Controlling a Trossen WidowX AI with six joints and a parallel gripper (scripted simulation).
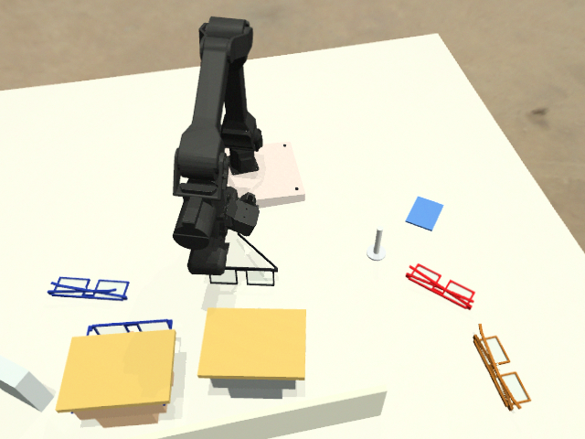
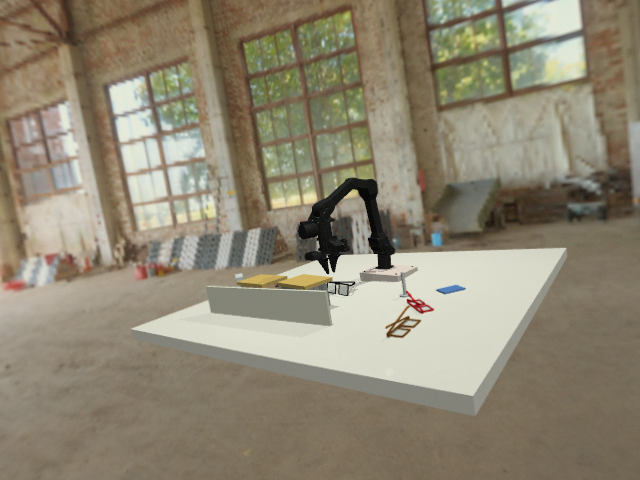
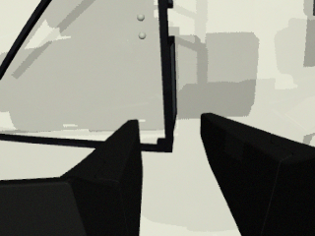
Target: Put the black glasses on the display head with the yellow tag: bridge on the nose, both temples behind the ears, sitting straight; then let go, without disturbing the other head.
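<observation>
My gripper tip is 40 mm short of the grey post, 310 mm to the right of it and 50 mm above it. Round my gripper tip: blue square (20 mm behind, 460 mm to the left, 80 mm below); wall panel (310 mm ahead, 110 mm to the right, 20 mm below).
</observation>
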